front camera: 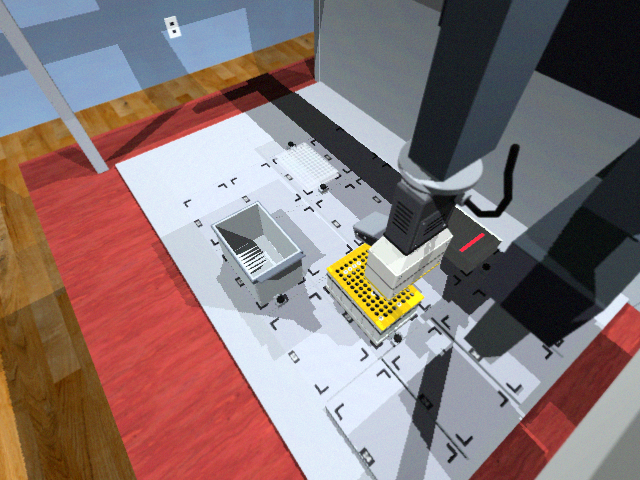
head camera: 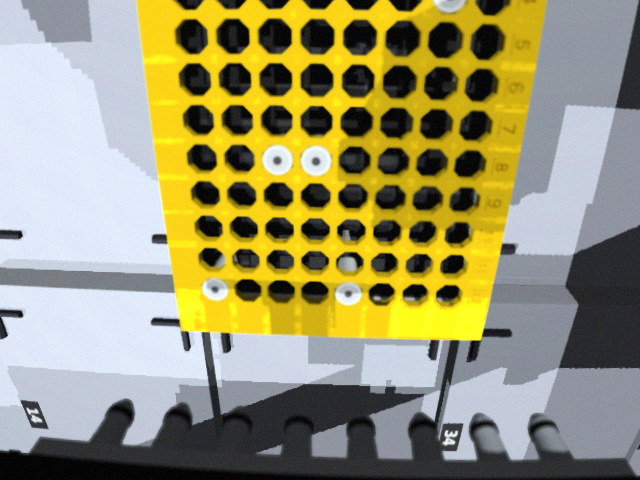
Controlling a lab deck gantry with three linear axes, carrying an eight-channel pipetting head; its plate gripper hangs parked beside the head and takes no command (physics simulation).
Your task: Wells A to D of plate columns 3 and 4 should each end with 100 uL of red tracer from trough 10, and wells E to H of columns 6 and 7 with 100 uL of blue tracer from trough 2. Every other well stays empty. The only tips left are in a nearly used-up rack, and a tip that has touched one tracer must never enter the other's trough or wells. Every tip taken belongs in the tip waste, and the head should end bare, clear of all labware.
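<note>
The white pipetting head [front camera: 408, 263] hangs low over the yellow tip rack [front camera: 336, 266] [head camera: 496, 310]. In the head view its row of channels [head camera: 298, 439] shows no tips. White tips stand in rack column 8 at F [head camera: 277, 160] and E [head camera: 315, 160], in column 12 at H [head camera: 215, 289] and D [head camera: 347, 293], and at B in column 4, cut by the view edge. Several tips also show at the rack's far-left end in the front view. The white plate [front camera: 308, 164] lies at the back. A red strip [front camera: 471, 242] shows in the dark trough block [front camera: 465, 258]; blue tracer is not visible. The parked gripper cannot be made out clearly.
An open grey bin [front camera: 281, 273] with a slotted insert stands left of the rack. Small dark posts [front camera: 281, 299] [front camera: 397, 337] stand beside the bin and rack. A large dark gantry part [front camera: 542, 289] is at the right.
</note>
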